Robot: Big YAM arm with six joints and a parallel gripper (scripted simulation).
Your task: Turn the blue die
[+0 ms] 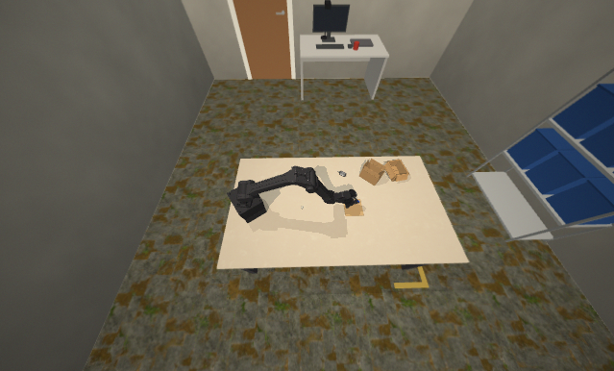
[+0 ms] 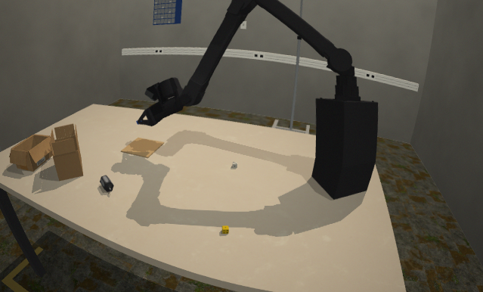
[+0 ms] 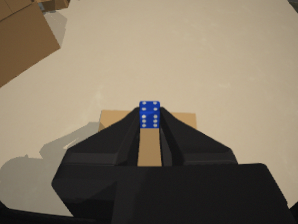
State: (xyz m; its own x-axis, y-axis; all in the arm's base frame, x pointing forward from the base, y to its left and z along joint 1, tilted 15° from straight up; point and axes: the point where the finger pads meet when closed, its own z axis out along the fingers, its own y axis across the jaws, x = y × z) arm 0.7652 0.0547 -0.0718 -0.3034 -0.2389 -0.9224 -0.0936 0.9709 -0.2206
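Now: hand 11 cm above the mat. From my hand the other things lie so: blue die 1 cm ahead; then yellow die 48 cm behind, 33 cm to the left, 10 cm below; then white die 40 cm behind, 10 cm below.
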